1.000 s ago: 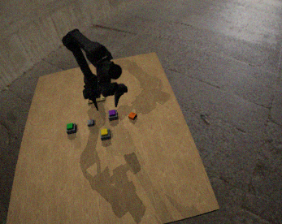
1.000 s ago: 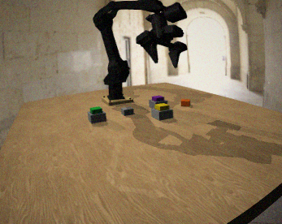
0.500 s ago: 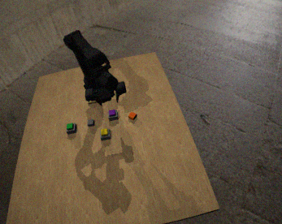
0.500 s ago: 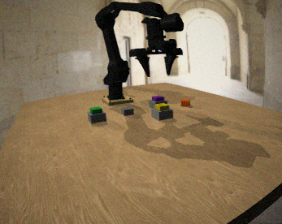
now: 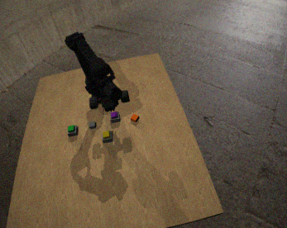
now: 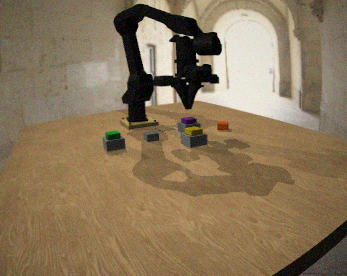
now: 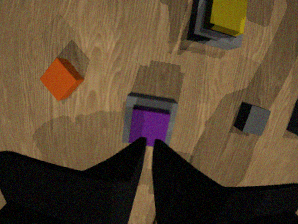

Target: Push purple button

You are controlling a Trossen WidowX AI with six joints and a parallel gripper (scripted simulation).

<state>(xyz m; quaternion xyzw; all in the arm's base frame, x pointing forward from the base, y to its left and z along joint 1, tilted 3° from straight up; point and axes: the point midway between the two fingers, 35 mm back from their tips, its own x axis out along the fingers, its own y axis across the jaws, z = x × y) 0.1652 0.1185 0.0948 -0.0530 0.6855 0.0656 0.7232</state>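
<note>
My gripper tip is 3 cm above the purple button. The rest, counted from my gripper tip: small grey block 4 cm ahead, 12 cm to the right, 5 cm below; then yellow button 12 cm ahead, 3 cm to the right, 3 cm below; then orange block 1 cm ahead, 10 cm to the left, 5 cm below.
</note>
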